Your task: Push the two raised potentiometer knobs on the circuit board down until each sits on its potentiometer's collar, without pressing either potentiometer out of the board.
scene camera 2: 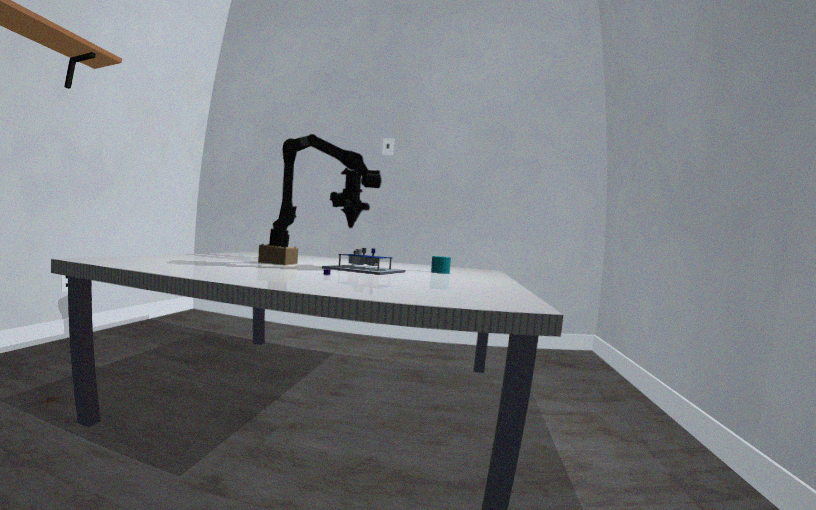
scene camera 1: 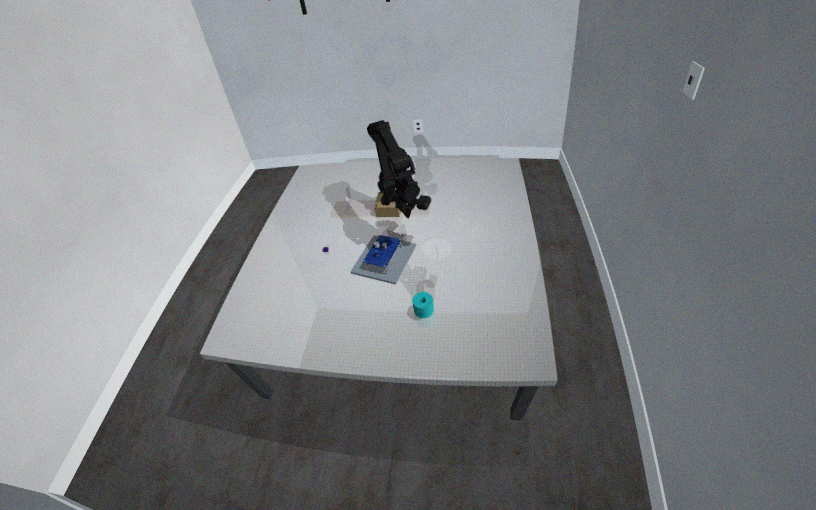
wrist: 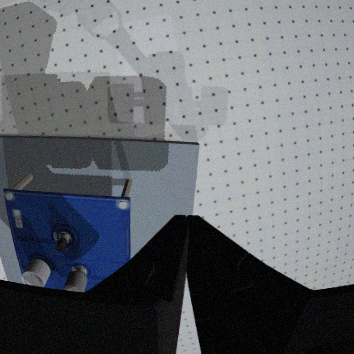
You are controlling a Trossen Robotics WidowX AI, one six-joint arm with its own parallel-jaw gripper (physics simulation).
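Frame: origin at the arm's base, x ahead, y left, z up, level; centimetres.
Seen in the pictures: gripper, fingertip midpoint: [scene camera 2: 350,228] [scene camera 1: 408,217] [wrist: 185,226]; arm's base, link origin: [scene camera 2: 277,246].
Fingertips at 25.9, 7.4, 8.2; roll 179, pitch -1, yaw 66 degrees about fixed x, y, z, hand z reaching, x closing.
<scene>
Offsets run from my fingertips to a thing's top centre, as dx, dy, dz. "pt": to the spot under its first point. Level surfaces: height alone.
The blue circuit board @[pt +10.2, -12.5, -9.4] [scene camera 1: 381,256] [scene camera 2: 383,258] [wrist: 107,230] stands on thin posts above a grey-blue base plate [scene camera 1: 405,258] [scene camera 2: 394,271] [wrist: 177,175]. In the wrist view, one grey cylindrical knob @[+4.5, -14.0, -7.2] [wrist: 37,271] stands near the board's left side and another grey knob @[+6.1, -10.9, -6.8] [wrist: 76,278] stands to its right, partly cut off by the finger. A dark shaft in a round collar @[pt +2.7, -10.0, -8.4] [wrist: 62,241] stands above them in that view. Whether the knobs touch their collars is too small to tell. My gripper [scene camera 1: 408,215] [scene camera 2: 350,226] [wrist: 185,226] is shut and empty, pointing down, well above table height and apart from the board.
A teal cylinder @[+34.7, +1.3, -8.4] [scene camera 1: 423,306] [scene camera 2: 441,265] with a hole in its top stands on the white table @[dz -14.4] [scene camera 1: 481,342] [scene camera 2: 457,300]. A small purple object @[-2.8, -37.6, -12.9] [scene camera 1: 325,249] [scene camera 2: 326,271] lies beside the base plate. The arm's base stands on a wooden block [scene camera 1: 387,210] [scene camera 2: 278,255].
</scene>
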